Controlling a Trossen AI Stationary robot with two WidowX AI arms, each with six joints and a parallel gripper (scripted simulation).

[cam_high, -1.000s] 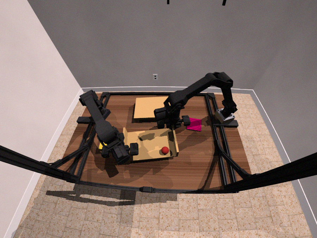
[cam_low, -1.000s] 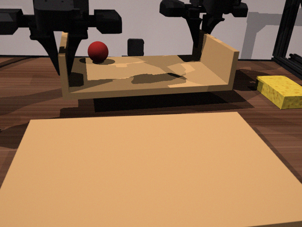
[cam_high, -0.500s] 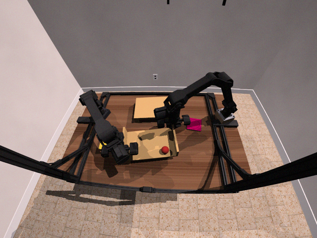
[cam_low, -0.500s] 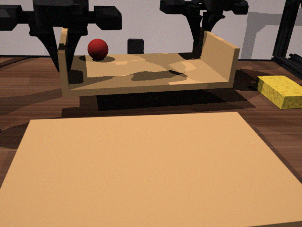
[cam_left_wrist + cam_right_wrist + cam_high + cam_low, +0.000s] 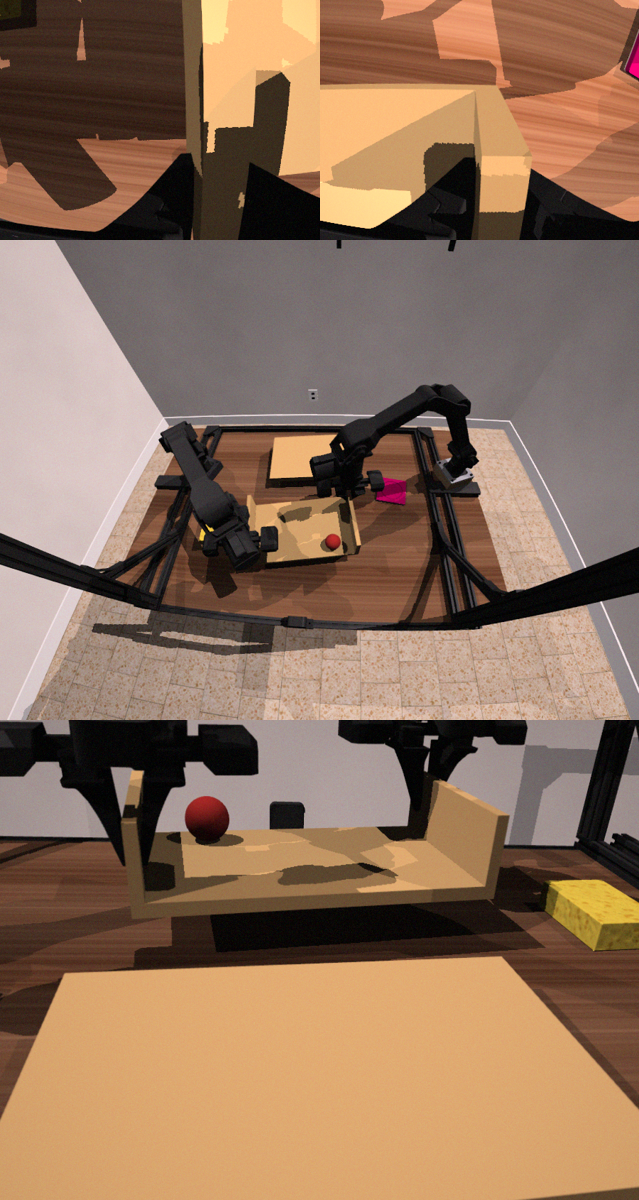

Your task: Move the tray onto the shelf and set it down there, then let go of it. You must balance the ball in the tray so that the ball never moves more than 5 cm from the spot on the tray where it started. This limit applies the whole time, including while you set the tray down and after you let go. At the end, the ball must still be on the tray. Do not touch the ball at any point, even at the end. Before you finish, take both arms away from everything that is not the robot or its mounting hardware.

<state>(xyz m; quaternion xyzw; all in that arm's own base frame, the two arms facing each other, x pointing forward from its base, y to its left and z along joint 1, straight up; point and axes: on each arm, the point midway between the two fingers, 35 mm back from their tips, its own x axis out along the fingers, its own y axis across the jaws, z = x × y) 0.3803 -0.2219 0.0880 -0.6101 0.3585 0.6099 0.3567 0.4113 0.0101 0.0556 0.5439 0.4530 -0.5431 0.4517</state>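
Right now my right hand is 140 mm past the red ball, 40 mm to the right of it and 40 mm above it. Also, from my right hand: tan tray: 130 mm to the left, 90 mm behind, 50 mm below; yellow sponge: 440 mm to the left, 110 mm below, 90 mm behind; magenta square object: 160 mm to the right, 120 mm below, 90 mm ahead.
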